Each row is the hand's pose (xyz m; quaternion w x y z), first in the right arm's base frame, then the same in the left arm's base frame.
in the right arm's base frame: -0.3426 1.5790 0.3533 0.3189 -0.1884 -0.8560 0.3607
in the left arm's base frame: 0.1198 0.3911 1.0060 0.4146 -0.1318 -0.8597 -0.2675
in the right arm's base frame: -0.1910 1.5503 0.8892 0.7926 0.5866 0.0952 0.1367
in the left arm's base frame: 0.1238 -0.1521 1.1322 0.3209 0.9384 -0.1254 0.0265
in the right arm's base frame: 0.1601 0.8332 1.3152 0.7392 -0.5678 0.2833 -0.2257
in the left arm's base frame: 0.1499 -0.8436 0.5491 0.8783 0.0294 0.4482 -0.1638
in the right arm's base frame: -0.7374 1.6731 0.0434 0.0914 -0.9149 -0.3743 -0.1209
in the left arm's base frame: -0.1469 0.8230 1.0616 0.5701 -0.7435 -0.0603 -0.3443
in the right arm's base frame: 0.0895 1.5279 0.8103 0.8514 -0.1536 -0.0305 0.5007
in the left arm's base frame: 0.3976 -0.1749 1.0327 0.8589 0.3531 -0.2984 0.2205
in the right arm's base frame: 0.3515 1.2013 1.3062 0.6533 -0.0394 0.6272 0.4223
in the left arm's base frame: 0.4317 -0.7967 0.8501 0.6322 0.4536 0.2527 0.5751
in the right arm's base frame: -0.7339 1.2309 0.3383 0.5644 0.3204 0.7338 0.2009
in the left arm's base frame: -0.3367 0.4345 0.7526 0.3152 0.7126 0.3997 0.4828
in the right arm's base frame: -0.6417 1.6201 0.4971 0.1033 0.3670 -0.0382 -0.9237
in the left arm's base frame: -0.1818 0.3657 1.1481 0.3010 -0.3605 -0.4309 0.7705
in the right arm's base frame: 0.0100 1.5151 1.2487 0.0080 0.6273 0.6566 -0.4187
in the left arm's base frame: 0.2144 -0.5521 1.1837 0.4209 -0.6334 -0.6472 -0.0535
